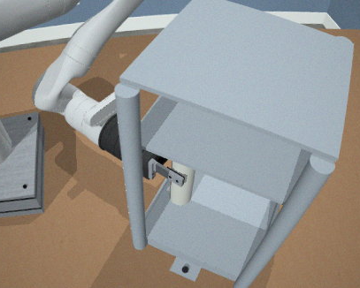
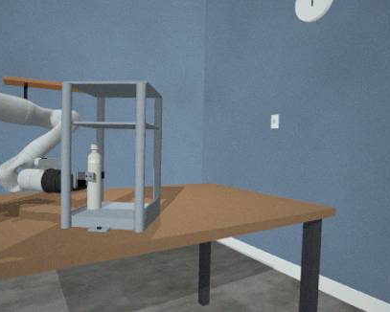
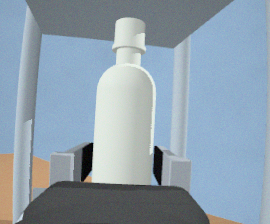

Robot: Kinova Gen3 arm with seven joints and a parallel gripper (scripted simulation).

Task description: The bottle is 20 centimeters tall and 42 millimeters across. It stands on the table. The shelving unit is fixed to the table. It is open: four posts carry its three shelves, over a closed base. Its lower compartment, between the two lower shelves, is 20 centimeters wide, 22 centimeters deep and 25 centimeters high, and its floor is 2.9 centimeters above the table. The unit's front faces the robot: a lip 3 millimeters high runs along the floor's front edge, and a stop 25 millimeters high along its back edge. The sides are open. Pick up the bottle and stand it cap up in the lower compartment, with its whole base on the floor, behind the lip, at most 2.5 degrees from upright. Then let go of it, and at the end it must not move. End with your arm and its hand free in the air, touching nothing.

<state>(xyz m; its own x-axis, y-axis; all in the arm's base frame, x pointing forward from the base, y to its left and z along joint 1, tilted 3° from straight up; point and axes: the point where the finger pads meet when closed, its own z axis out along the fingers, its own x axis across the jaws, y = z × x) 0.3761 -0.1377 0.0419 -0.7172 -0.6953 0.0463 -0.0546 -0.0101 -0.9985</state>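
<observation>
Now: the shelving unit 6 cm ahead of my hand, 4 cm to the right of it and 6 cm above it.
</observation>
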